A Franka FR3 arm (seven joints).
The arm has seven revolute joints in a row. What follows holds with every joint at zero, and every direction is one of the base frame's. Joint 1 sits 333.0 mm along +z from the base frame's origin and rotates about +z. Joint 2 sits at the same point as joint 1 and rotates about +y. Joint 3 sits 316.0 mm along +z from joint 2 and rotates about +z. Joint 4 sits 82.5 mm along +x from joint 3 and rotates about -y. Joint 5 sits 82.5 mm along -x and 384.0 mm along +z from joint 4 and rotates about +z. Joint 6 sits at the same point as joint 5 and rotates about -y. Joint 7 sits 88.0 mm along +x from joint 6 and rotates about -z. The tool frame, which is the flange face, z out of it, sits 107.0 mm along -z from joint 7; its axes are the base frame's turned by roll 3.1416, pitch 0.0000 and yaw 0.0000 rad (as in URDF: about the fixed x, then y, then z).
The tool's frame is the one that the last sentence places.
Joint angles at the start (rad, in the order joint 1, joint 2, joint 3, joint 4, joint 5, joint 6, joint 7):
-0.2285, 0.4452, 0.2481, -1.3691, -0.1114, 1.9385, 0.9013
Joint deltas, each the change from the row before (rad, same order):
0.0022, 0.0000, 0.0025, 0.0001, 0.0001, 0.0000, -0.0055
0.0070, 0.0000, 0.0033, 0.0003, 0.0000, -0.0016, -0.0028
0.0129, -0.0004, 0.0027, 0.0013, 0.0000, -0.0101, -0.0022
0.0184, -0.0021, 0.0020, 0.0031, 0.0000, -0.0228, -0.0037
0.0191, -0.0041, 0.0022, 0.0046, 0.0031, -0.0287, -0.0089
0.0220, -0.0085, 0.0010, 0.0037, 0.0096, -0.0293, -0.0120
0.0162, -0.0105, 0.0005, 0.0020, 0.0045, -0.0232, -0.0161
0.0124, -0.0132, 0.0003, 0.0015, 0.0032, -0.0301, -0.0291
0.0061, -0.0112, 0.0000, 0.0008, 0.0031, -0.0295, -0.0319
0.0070, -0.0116, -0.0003, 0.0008, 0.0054, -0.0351, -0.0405
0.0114, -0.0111, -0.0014, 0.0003, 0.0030, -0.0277, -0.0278
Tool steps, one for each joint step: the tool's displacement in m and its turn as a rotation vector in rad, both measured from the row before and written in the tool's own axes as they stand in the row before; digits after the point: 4 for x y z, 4 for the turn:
-0.0022, -0.0020, -0.0002, 0.0014, -0.0011, -0.0097
-0.0051, -0.0044, -0.0002, 0.0010, -0.0027, -0.0125
-0.0084, -0.0063, -0.0001, -0.0044, -0.0074, -0.0171
-0.0117, -0.0077, -0.0010, -0.0119, -0.0130, -0.0234
-0.0126, -0.0077, -0.0026, -0.0124, -0.0164, -0.0285
-0.0145, -0.0086, -0.0050, -0.0074, -0.0183, -0.0319
-0.0111, -0.0058, -0.0060, -0.0065, -0.0096, -0.0317
-0.0099, -0.0031, -0.0069, -0.0115, -0.0111, -0.0412
-0.0066, -0.0002, -0.0053, -0.0127, -0.0127, -0.0375
-0.0077, -0.0002, -0.0050, -0.0144, -0.0183, -0.0464
-0.0086, -0.0026, -0.0048, -0.0116, -0.0123, -0.0376

